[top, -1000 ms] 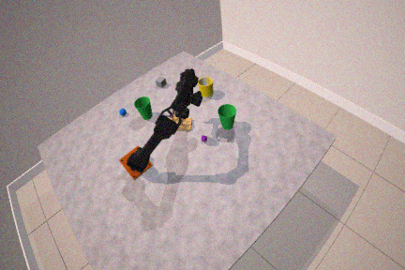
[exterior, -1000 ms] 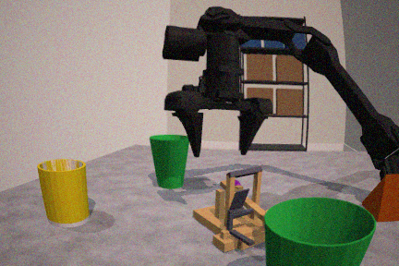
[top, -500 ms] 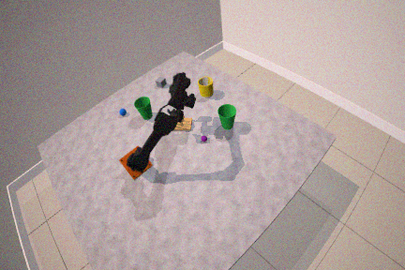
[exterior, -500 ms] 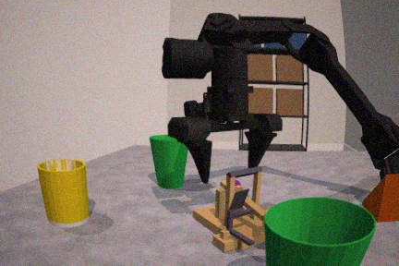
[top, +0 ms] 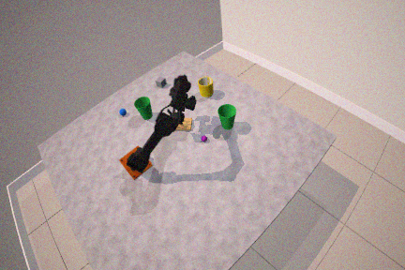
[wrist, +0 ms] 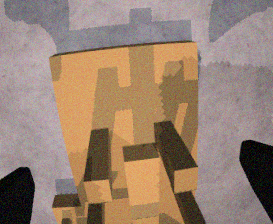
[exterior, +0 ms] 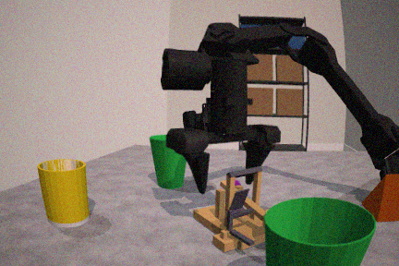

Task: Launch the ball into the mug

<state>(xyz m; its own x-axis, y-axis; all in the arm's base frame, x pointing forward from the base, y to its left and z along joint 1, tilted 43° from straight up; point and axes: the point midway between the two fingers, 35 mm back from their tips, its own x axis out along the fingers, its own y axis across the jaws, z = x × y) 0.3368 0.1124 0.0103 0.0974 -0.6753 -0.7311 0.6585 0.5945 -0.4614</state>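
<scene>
The catapult upright frame is 3 cm behind my gripper tip, 3 cm to the left of it and 2 cm above it. From my gripper tip the other things lie so: wooden catapult: 5 cm behind, 6 cm to the left, 1 cm below; then purple ball: 2 cm ahead, 16 cm to the right, 5 cm below; then yellow mug: 25 cm ahead, 12 cm to the left, 4 cm below.
</scene>
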